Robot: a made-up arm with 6 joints. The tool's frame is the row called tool. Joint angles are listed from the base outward.
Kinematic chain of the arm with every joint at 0, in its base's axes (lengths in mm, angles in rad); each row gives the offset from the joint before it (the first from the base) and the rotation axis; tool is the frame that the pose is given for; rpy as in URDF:
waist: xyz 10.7 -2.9 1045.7 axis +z
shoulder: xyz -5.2 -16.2 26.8 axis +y
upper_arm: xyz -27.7 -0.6 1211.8 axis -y
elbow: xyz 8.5 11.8 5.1 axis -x
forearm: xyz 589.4 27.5 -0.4 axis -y
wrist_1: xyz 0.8 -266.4 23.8 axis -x
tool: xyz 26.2 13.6 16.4 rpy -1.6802 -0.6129 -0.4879
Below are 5 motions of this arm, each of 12 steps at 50 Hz.
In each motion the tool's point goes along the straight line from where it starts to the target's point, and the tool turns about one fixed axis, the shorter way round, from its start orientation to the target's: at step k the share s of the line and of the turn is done. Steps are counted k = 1, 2, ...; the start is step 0. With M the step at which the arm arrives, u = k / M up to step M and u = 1 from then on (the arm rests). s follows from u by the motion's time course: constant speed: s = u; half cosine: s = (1 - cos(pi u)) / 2; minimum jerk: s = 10 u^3 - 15 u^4 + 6 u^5.
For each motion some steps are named. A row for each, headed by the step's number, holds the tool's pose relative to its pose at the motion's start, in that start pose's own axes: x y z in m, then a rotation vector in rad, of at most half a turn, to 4 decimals.
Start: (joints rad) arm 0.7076 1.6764 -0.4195 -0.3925 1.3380 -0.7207
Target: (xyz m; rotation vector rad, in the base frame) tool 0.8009 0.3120 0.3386 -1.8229 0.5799 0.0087
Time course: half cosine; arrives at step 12
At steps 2, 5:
2: 0.0027 0.0120 -0.0039 -0.0174 -0.0049 0.0046
5: 0.0152 0.0662 -0.0218 -0.0960 -0.0269 0.0256

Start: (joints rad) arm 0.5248 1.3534 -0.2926 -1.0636 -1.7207 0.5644
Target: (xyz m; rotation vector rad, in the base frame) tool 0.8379 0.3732 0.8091 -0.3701 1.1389 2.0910
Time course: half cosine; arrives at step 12
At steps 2, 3, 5, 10, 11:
2: -0.0017 0.0033 0.0013 0.0036 -0.0037 -0.0040
3: -0.0036 0.0073 0.0028 0.0078 -0.0081 -0.0088
5: -0.0092 0.0185 0.0072 0.0196 -0.0205 -0.0223
10: -0.0230 0.0466 0.0180 0.0495 -0.0517 -0.0562
11: -0.0243 0.0491 0.0190 0.0521 -0.0545 -0.0592

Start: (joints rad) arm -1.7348 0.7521 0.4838 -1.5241 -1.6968 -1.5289
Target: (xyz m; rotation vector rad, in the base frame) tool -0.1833 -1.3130 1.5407 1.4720 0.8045 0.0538
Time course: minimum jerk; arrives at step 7
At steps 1, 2, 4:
1: 0.0007 -0.0003 -0.0002 -0.0003 0.0002 0.0009
2: 0.0044 -0.0021 -0.0013 -0.0018 0.0015 0.0056
4: 0.0191 -0.0092 -0.0056 -0.0079 0.0065 0.0246

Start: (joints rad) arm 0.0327 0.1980 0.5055 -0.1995 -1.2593 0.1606
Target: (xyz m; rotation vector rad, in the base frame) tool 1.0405 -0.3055 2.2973 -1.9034 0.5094 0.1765
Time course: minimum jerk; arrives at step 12
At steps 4, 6, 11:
4: 0.0475 0.0169 -0.0105 0.0063 0.0154 0.0282
6: 0.1132 0.0403 -0.0250 0.0151 0.0368 0.0671
11: 0.2252 0.0802 -0.0498 0.0300 0.0732 0.1336

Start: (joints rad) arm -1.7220 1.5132 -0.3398 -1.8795 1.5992 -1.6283
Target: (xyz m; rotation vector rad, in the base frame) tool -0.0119 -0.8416 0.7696 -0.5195 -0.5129 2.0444
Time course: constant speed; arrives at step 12
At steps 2, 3, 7, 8, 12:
2: -0.0100 -0.0099 0.0060 -0.0162 -0.0090 0.0106
3: -0.0150 -0.0148 0.0090 -0.0243 -0.0135 0.0158
7: -0.0351 -0.0346 0.0211 -0.0568 -0.0315 0.0369
8: -0.0401 -0.0395 0.0241 -0.0649 -0.0360 0.0422
12: -0.0601 -0.0593 0.0361 -0.0973 -0.0540 0.0633

